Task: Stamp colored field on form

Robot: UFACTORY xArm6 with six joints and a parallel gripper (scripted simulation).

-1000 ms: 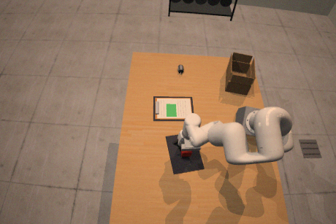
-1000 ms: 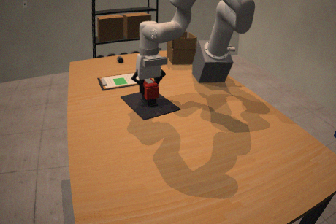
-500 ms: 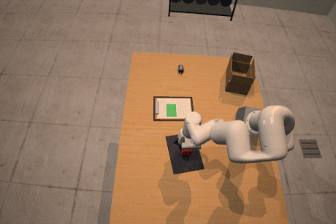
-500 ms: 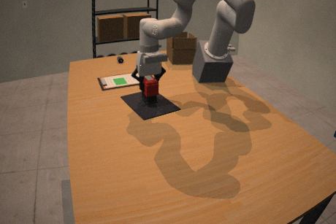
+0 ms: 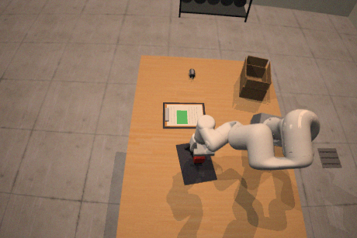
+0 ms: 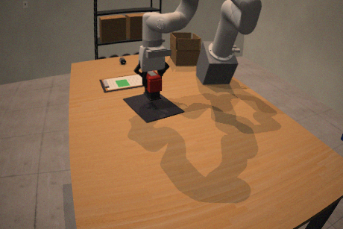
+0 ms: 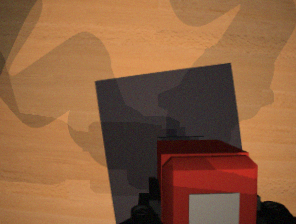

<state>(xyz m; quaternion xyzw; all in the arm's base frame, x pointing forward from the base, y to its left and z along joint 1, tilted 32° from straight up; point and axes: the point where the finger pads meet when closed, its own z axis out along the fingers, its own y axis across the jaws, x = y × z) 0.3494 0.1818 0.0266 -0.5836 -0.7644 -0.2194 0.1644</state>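
Now: hand 2 cm above the red stamp. From my hand the other things lie so: small dark object 13 cm ahead, 59 cm to the right, 9 cm below; dark mat 10 cm below; form 13 cm ahead, 27 cm to the right, 10 cm below.
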